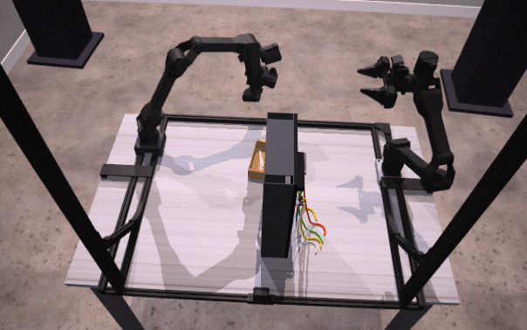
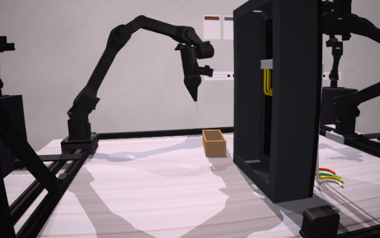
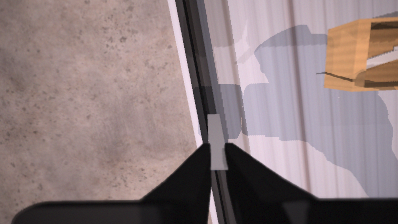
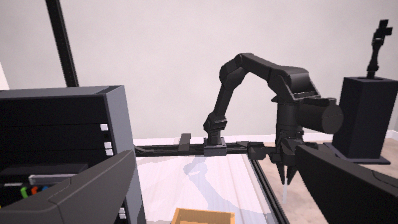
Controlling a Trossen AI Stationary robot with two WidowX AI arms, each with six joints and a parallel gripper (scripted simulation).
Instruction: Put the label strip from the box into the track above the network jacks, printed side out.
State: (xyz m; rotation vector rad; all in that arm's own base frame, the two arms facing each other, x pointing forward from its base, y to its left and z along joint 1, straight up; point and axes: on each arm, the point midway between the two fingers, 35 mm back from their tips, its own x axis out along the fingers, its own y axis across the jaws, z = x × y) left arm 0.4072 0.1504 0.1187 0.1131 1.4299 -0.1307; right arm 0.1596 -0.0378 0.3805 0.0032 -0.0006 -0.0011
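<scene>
The pale blue label strip is 5 cm below my left hand and 1 cm to the right of it. Also, from my left hand: black frame rail: 46 cm behind, 23 cm above, 12 cm to the right; then box: 21 cm behind, 15 cm below, 4 cm to the right.
</scene>
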